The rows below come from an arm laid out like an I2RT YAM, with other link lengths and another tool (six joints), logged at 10 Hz.
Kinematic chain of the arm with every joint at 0, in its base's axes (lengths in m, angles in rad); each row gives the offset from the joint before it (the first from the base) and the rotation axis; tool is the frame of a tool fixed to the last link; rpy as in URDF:
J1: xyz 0 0 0.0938 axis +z
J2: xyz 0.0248 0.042 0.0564 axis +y
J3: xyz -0.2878 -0.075 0 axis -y
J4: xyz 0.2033 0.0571 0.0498 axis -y
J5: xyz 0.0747 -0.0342 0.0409 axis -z
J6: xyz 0.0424 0 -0.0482 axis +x
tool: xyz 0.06 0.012 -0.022 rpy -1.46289 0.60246 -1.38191
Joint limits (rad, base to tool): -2.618..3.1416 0..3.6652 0..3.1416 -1.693..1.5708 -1.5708..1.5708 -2.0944..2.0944
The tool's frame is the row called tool.
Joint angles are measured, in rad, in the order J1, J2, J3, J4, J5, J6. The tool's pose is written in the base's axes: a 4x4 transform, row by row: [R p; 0 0 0 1], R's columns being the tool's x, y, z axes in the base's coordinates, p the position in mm. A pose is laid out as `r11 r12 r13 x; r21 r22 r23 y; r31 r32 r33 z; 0 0 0 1`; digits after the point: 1 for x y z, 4 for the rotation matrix.
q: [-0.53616 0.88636 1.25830 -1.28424 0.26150 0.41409]
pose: -0.8388 0.1850 0.5120 81.9; -0.1244 0.8505 -0.5111 -68.9; -0.5300 -0.4924 -0.6903 338.2; 0 0 0 1
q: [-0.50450 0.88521 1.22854 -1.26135 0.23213 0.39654]
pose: -0.8308 0.1297 0.5413 87.2; -0.1685 0.8682 -0.4667 -64.8; -0.5305 -0.4789 -0.6994 332.3; 0 0 0 1
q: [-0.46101 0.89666 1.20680 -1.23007 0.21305 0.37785]
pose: -0.8190 0.0673 0.5699 95.8; -0.2225 0.8782 -0.4235 -62.0; -0.5289 -0.4736 -0.7042 328.1; 0 0 0 1
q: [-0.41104 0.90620 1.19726 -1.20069 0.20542 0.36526]
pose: -0.7995 0.0138 0.6005 104.1; -0.2770 0.8786 -0.3890 -58.8; -0.5329 -0.4774 -0.6986 327.2; 0 0 0 1
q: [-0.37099 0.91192 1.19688 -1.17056 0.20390 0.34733]
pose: -0.7748 -0.0268 0.6316 111.4; -0.3291 0.8701 -0.3669 -56.7; -0.5398 -0.4921 -0.6830 329.1; 0 0 0 1
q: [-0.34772 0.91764 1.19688 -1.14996 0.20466 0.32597]
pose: -0.7586 -0.0579 0.6490 116.1; -0.3680 0.8601 -0.3534 -55.8; -0.5377 -0.5069 -0.6738 330.3; 0 0 0 1
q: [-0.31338 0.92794 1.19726 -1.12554 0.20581 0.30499]
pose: -0.7366 -0.0973 0.6692 122.8; -0.4138 0.8476 -0.3321 -53.8; -0.5349 -0.5216 -0.6647 331.5; 0 0 0 1
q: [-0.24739 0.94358 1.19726 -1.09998 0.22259 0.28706]
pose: -0.7068 -0.1548 0.6903 131.7; -0.4761 0.8258 -0.3023 -49.2; -0.5233 -0.5423 -0.6573 332.2; 0 0 0 1
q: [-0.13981 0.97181 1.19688 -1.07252 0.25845 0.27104]
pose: -0.6634 -0.2385 0.7092 144.4; -0.5597 0.7872 -0.2588 -39.9; -0.4966 -0.5686 -0.6558 331.5; 0 0 0 1
